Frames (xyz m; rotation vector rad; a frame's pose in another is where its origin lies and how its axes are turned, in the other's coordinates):
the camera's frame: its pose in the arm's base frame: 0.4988 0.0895 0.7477 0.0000 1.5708 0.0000
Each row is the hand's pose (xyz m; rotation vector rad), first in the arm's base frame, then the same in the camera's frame.
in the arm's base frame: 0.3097 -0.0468 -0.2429 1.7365 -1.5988 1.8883
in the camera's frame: 0.9906 -0.1363 -0.1891 0.0927 1.0855 -2.2124
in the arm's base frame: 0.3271 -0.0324 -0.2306 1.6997 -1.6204 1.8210
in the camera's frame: 0.9783 -0.1219 -0.1717 0.0754 1.1651 -2.1895
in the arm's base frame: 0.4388 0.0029 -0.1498 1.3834 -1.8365 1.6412
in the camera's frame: 0.8975 -0.0866 -0.0600 0.1657 1.4700 -1.9436
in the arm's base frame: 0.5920 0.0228 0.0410 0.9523 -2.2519 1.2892
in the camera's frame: 0.7067 -0.0667 0.0932 0.2109 1.7404 -1.4033
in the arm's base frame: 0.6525 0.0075 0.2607 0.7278 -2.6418 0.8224
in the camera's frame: 0.4870 -0.0820 0.1537 0.0549 1.7662 -0.8989
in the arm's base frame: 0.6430 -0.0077 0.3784 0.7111 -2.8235 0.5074
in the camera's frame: 0.3693 -0.0972 0.1442 -0.1122 1.7067 -0.6710
